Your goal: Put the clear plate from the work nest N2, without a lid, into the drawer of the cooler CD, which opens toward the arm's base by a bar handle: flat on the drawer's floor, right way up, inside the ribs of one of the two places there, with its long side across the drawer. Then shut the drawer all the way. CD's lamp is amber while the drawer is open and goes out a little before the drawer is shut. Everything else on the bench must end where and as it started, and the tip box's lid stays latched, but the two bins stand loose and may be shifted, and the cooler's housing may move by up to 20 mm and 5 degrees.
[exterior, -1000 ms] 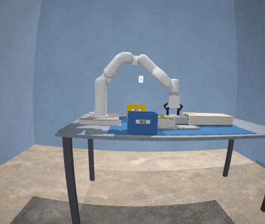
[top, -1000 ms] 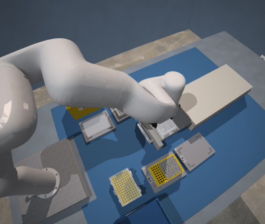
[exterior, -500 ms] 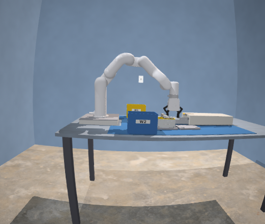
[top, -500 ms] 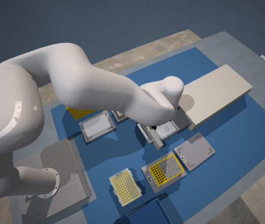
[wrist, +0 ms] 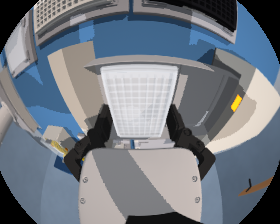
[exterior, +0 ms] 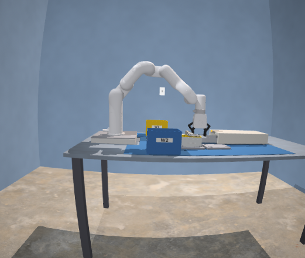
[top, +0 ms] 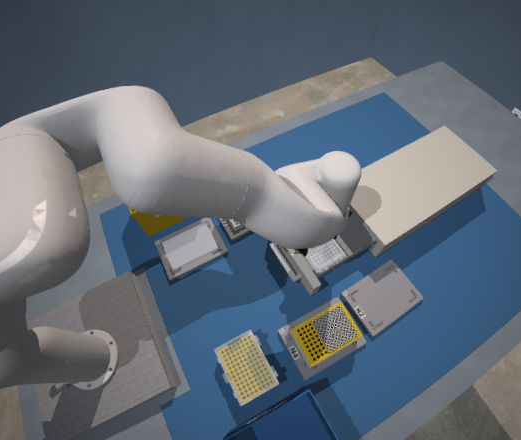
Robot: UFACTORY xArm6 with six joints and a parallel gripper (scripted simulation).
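The drawer lies 30 mm below my hand, 30 mm ahead of it and 10 mm to the right of it. The rest, counted from my hand: white plate: 200 mm to the left, 60 mm behind, 30 mm below; black plate: 170 mm to the left, 110 mm ahead, 30 mm below; work nest N2: 200 mm to the right, 40 mm below, 40 mm ahead.
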